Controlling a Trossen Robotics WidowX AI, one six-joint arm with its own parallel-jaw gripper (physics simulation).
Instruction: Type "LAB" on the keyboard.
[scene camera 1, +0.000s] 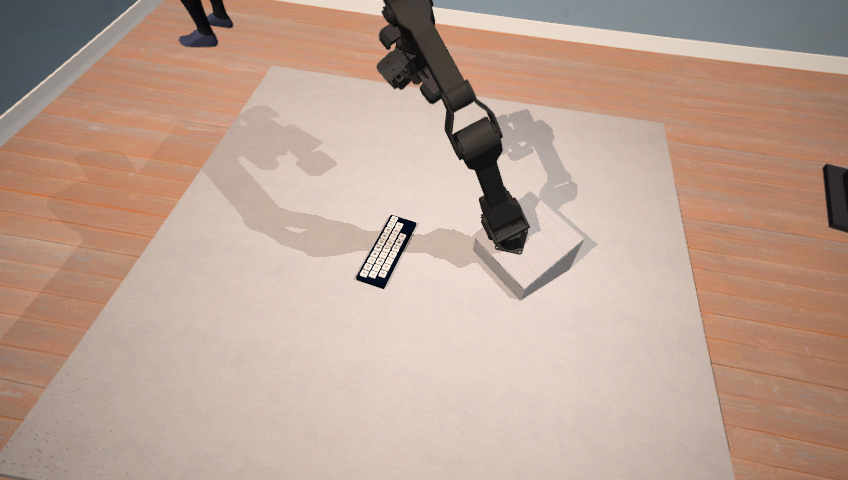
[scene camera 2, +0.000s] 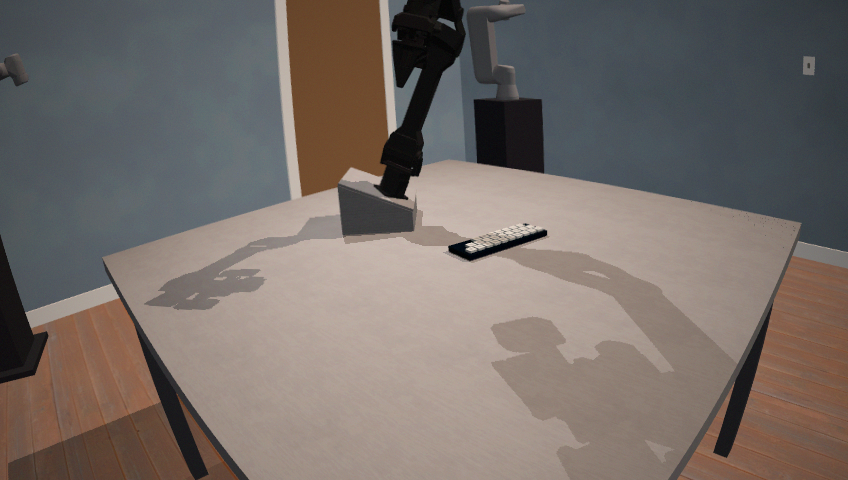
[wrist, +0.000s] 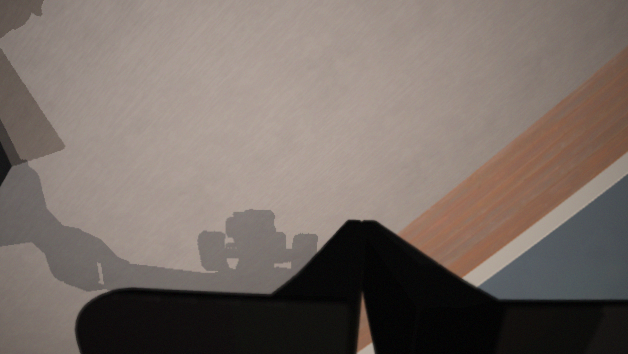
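Seen in the pictures: gripper, between the fingertips: (scene camera 1: 416, 82) (scene camera 2: 399, 86) (wrist: 360, 234); arm's base, origin of its link: (scene camera 1: 511, 239) (scene camera 2: 390, 192).
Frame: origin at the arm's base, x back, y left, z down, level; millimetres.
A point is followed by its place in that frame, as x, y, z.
Observation:
A small dark blue keyboard (scene camera 1: 385, 252) @[-271, 119, 62] (scene camera 2: 502, 240) @[-299, 91, 57] with several rows of white keys lies flat on the table (scene camera 1: 368, 386) @[-156, 429, 75] (scene camera 2: 297, 356) @[-457, -384, 75] (wrist: 275, 100) @[-285, -238, 75]. The letters are too small to read. It does not show in the wrist view. My gripper (scene camera 2: 400, 85) @[-304, -115, -259] (wrist: 360, 234) @[-304, -115, -259] is shut, its black fingertips meeting in the wrist view with nothing between them. It hangs high above the table, well apart from the keyboard. In scene camera 1 its fingertips cannot be made out clearly among the dark parts at the top.
My arm's base stands on a grey sloped block (scene camera 1: 550, 246) @[88, -2, -20] (scene camera 2: 374, 215) @[-40, -63, 33], beside the keyboard. Shadows of the arm cross the table. A person's legs (scene camera 1: 199, 38) show beyond the table. A grey robot arm (scene camera 2: 483, 50) stands on a dark pedestal (scene camera 2: 508, 133) in the background.

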